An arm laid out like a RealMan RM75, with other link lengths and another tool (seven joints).
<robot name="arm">
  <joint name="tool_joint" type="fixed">
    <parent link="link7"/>
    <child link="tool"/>
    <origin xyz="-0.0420 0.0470 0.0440" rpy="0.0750 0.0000 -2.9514"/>
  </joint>
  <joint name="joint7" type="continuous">
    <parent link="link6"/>
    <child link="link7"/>
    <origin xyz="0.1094 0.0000 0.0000" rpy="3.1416 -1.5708 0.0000"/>
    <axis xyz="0 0 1"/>
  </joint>
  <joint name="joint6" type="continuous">
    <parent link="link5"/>
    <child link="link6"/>
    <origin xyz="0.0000 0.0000 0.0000" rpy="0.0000 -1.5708 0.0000"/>
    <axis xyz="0 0 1"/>
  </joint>
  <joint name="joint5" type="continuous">
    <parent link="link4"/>
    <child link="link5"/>
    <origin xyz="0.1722 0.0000 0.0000" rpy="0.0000 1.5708 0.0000"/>
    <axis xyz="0 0 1"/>
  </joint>
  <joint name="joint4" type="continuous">
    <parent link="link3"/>
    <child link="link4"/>
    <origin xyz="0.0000 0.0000 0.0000" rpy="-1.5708 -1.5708 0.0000"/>
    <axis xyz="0 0 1"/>
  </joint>
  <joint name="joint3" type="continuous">
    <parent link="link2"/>
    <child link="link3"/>
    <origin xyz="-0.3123 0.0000 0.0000" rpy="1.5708 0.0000 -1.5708"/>
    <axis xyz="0 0 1"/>
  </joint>
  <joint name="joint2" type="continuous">
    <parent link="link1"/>
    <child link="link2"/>
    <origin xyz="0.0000 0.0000 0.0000" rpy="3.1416 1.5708 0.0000"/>
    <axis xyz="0 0 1"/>
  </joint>
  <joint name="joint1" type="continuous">
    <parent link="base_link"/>
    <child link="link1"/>
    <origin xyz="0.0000 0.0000 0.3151" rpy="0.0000 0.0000 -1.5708"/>
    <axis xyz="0 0 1"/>
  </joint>
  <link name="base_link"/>
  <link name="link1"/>
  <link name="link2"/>
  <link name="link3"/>
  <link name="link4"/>
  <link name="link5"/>
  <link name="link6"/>
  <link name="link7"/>
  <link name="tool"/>
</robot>
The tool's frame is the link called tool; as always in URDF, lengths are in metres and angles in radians. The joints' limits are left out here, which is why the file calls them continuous.
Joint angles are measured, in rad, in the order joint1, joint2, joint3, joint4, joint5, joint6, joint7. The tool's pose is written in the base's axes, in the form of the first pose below.
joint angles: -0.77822 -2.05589 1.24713 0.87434 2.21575 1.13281 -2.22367
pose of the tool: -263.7, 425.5, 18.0, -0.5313, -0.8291, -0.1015, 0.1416
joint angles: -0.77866 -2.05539 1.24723 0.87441 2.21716 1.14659 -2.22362
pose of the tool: -263.9, 423.8, 17.5, -0.5322, -0.8296, -0.0953, 0.1390
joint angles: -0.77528 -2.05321 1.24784 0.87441 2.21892 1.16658 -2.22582
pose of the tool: -266.2, 420.3, 17.5, -0.5309, -0.8320, -0.0862, 0.1359
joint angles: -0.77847 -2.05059 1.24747 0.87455 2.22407 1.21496 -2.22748
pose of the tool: -266.6, 414.7, 16.8, -0.5334, -0.8338, -0.0649, 0.1270
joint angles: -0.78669 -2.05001 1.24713 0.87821 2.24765 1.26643 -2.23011
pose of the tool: -266.3, 410.1, 17.1, -0.5393, -0.8320, -0.0388, 0.1244
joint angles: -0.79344 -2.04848 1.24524 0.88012 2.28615 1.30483 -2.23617
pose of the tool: -269.3, 407.0, 19.9, -0.5417, -0.8301, -0.0148, 0.1317
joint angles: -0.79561 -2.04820 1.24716 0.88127 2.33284 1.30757 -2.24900
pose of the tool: -274.6, 407.1, 23.8, -0.5396, -0.8283, -0.0026, 0.1509
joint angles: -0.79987 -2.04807 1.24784 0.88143 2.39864 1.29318 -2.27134
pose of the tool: -281.3, 409.9, 30.3, -0.5342, -0.8256, 0.0053, 0.1817
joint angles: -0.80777 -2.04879 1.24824 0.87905 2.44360 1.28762 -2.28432
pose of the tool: -283.9, 412.3, 34.2, -0.5327, -0.8220, 0.0127, 0.2012
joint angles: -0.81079 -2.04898 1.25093 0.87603 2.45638 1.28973 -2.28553
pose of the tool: -284.8, 412.4, 34.9, -0.5334, -0.8202, 0.0183, 0.2060
